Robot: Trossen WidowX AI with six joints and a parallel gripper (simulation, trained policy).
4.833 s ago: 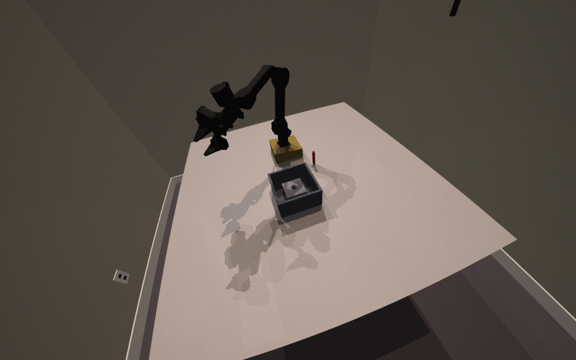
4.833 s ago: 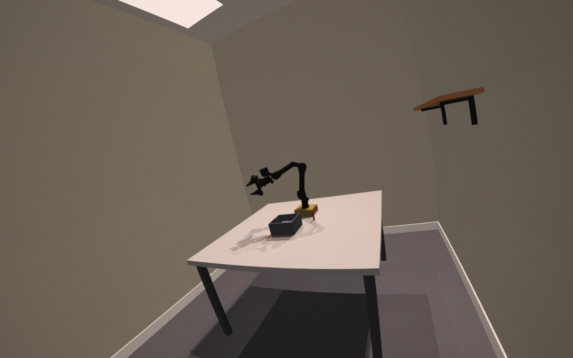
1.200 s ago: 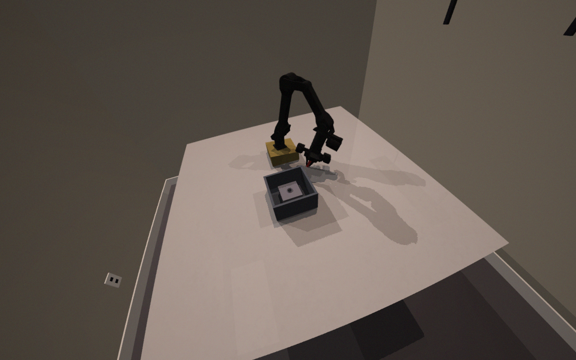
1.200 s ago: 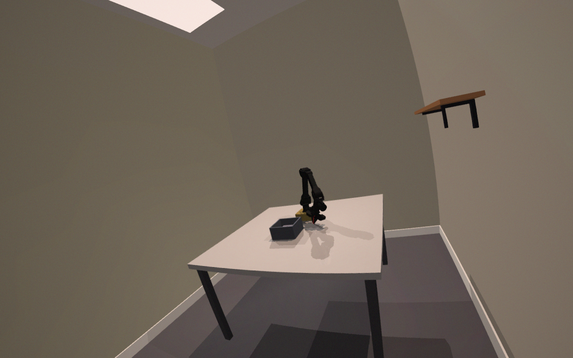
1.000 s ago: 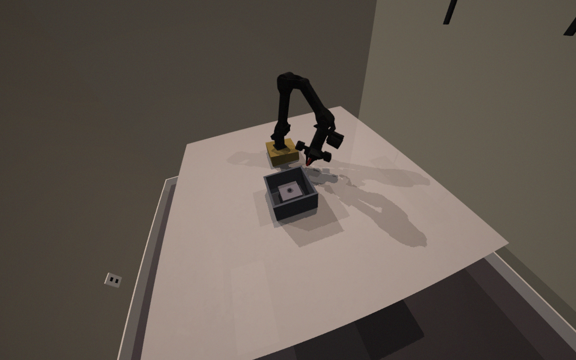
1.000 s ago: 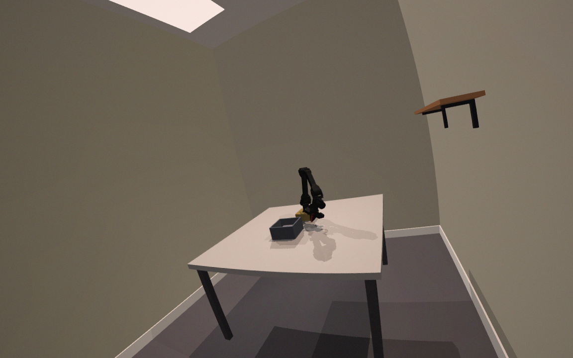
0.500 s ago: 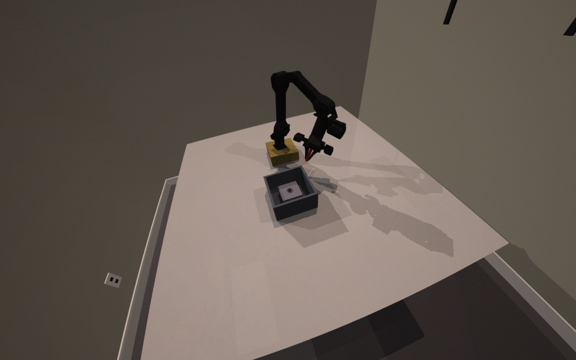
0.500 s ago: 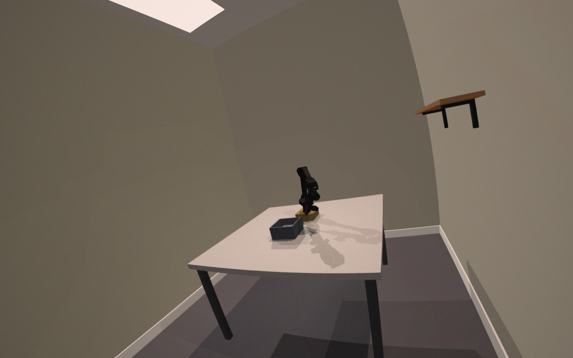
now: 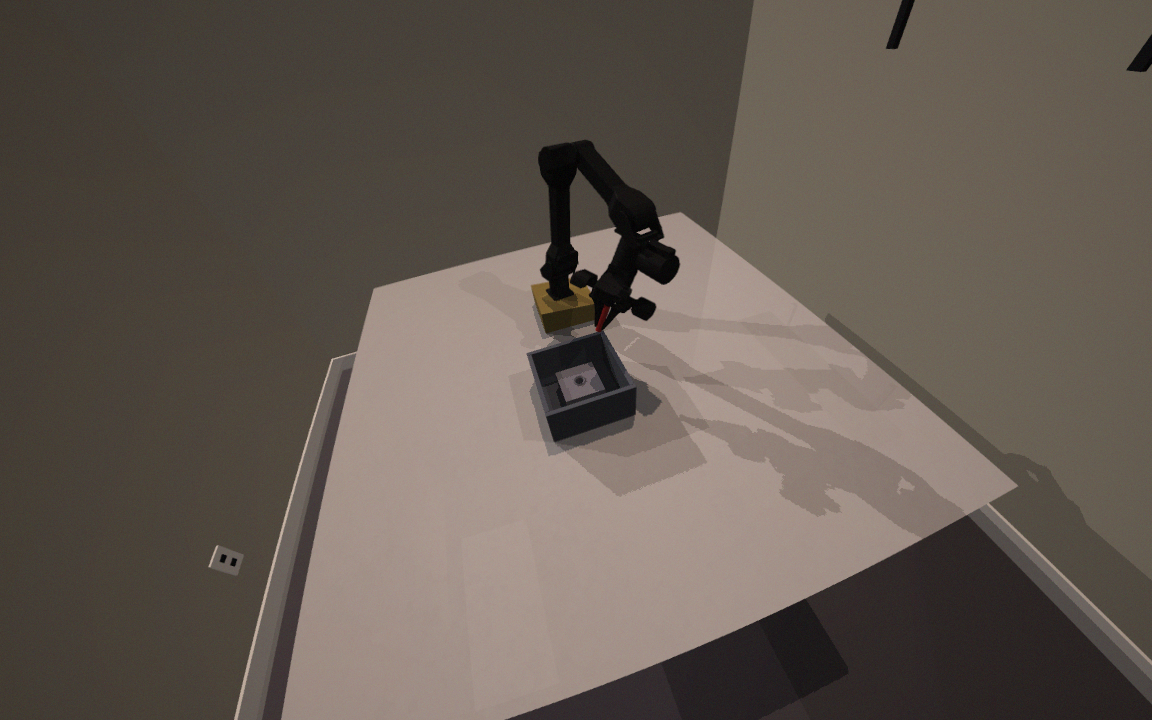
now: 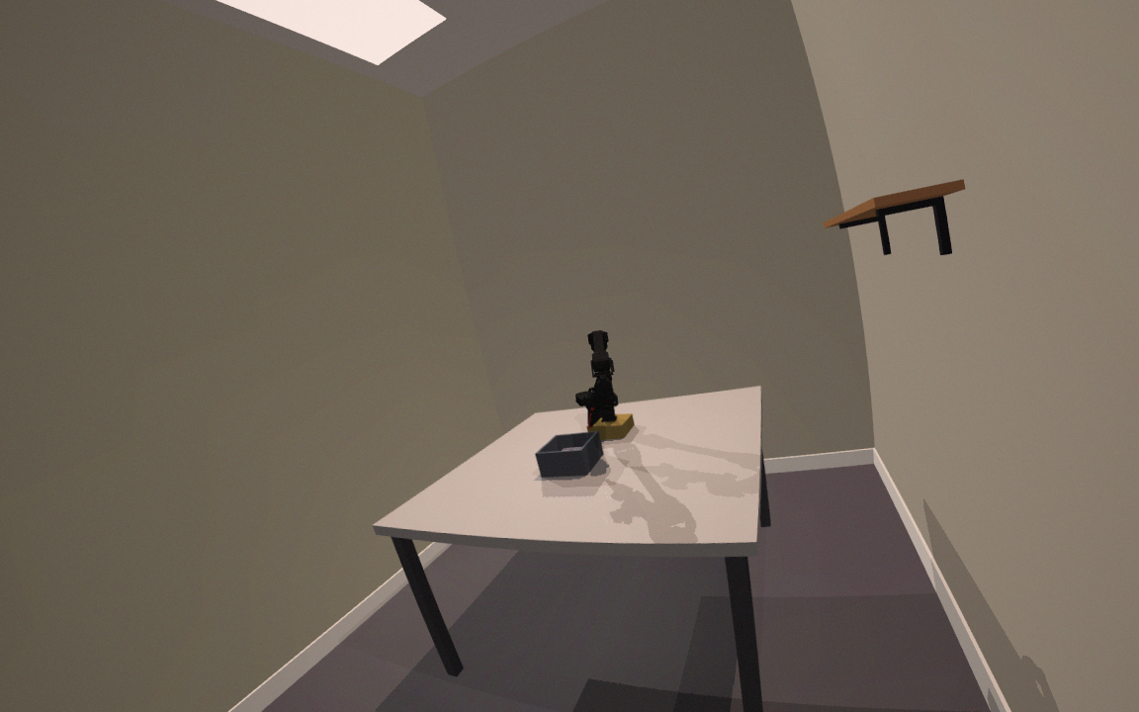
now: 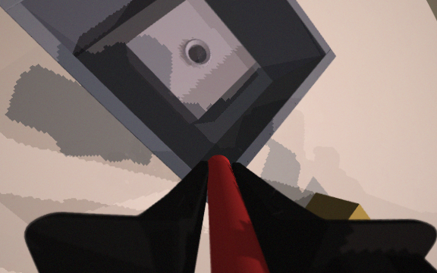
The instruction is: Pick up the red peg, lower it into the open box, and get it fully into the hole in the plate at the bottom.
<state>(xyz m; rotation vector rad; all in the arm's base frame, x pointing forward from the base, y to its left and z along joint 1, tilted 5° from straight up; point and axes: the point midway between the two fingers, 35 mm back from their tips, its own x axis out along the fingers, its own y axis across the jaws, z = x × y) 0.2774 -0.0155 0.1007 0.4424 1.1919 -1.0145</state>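
Right now my gripper tip is 10 mm to the right of the red peg and 30 mm below it. The rest, counted from my gripper tip: light grey plate 50 mm ahead, 90 mm to the right, 90 mm below; dark grey box 50 mm ahead, 90 mm to the right, 110 mm below.
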